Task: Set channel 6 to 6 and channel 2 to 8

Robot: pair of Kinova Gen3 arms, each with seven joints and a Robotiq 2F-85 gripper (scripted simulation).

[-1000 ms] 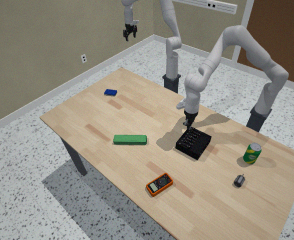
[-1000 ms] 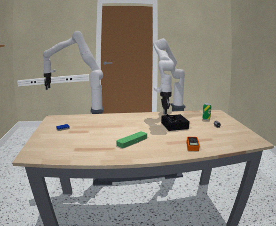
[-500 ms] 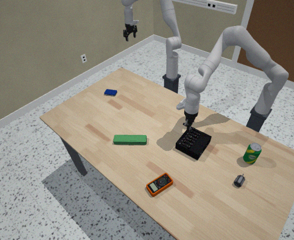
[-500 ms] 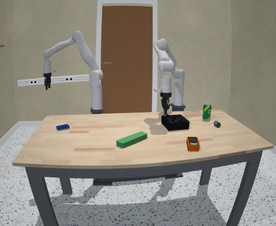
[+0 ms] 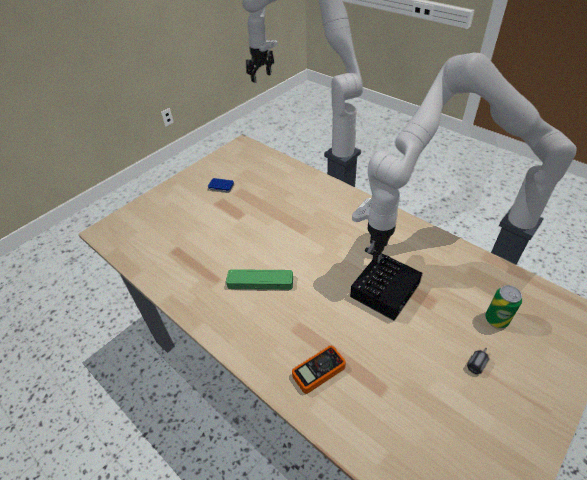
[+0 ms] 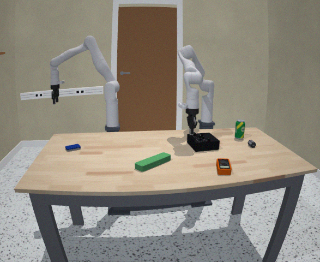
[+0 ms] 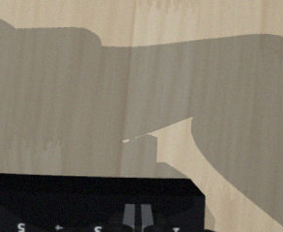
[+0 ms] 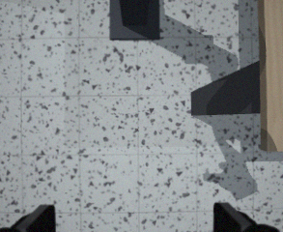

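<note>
My left gripper is now 20 mm to the right of the channel 2 fader and 10 mm above it. From my left hand the other things lie so: channel 1 fader: 20 mm to the left, 20 mm behind, 10 mm below; channel 4 fader: 40 mm to the left, 40 mm ahead, 10 mm below; channel 3 fader: 60 mm to the left, 20 mm ahead, 10 mm below.
</note>
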